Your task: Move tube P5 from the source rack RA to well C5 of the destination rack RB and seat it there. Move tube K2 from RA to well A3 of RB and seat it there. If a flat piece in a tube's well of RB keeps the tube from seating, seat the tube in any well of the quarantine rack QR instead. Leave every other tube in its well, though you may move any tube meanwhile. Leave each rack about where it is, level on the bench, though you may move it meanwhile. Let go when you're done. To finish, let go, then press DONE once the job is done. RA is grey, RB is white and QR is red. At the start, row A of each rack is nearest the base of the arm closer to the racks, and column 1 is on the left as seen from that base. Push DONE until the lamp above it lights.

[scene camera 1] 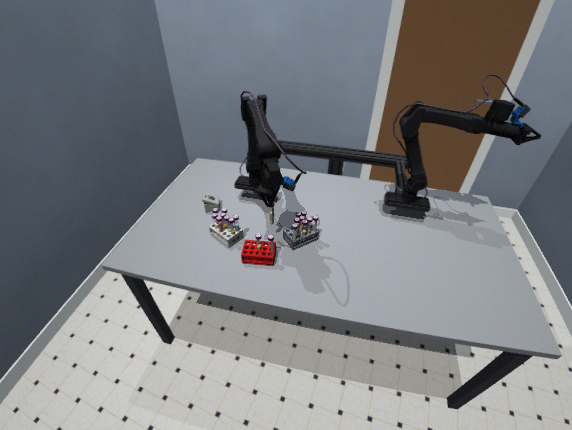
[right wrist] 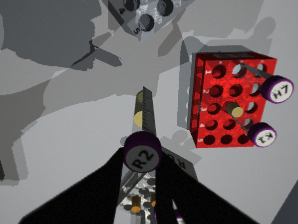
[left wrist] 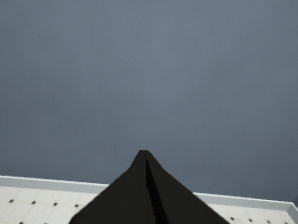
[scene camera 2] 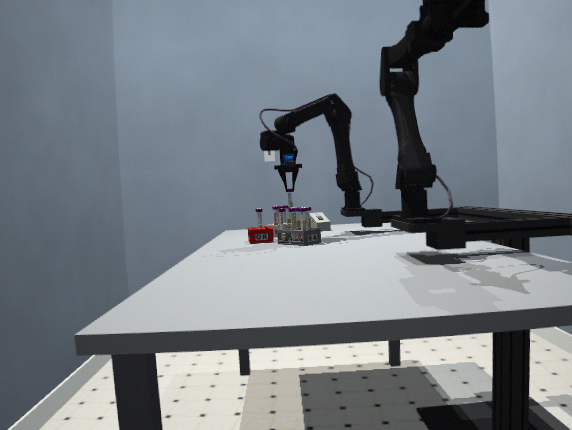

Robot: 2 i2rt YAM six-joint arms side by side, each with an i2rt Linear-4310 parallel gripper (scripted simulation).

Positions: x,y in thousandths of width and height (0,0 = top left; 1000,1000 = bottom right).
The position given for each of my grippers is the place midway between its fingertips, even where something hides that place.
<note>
I see my left gripper (left wrist: 482,708), my right gripper (right wrist: 471,703), a red rack QR (right wrist: 696,480) and a tube (right wrist: 911,386).
The left wrist view does not show the red rack QR: it is out of frame.
</note>
